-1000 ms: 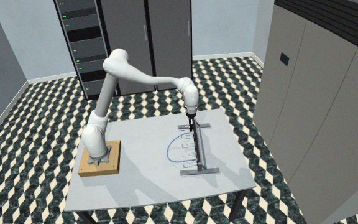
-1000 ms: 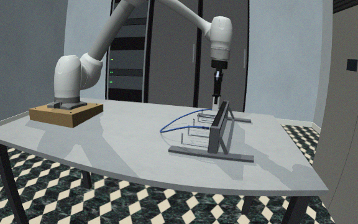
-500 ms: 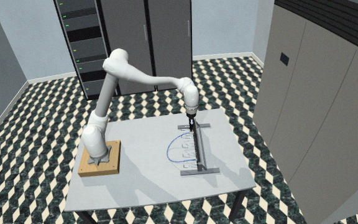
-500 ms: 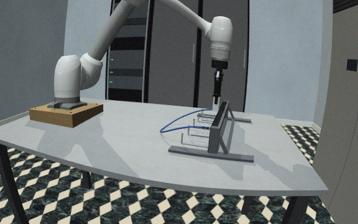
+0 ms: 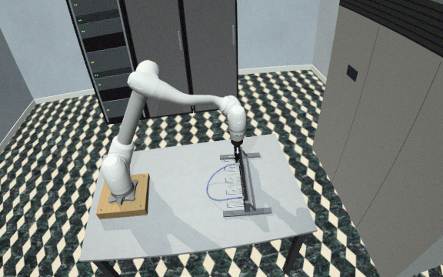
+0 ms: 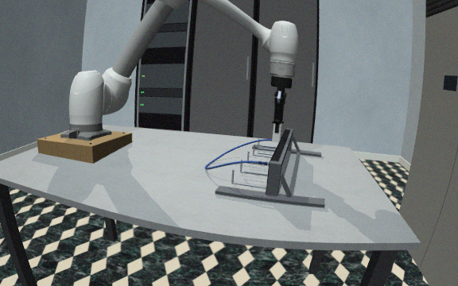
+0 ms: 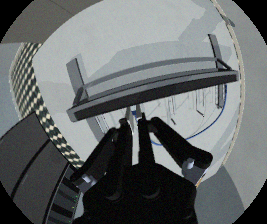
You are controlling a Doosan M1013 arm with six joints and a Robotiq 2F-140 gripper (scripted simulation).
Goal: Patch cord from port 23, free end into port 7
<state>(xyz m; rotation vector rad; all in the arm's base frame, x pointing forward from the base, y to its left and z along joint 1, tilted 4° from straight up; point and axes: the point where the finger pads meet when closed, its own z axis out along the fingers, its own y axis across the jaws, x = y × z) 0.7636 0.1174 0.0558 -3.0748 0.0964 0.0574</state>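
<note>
My hand is 10 mm short of the plug and 30 mm above it.
</note>
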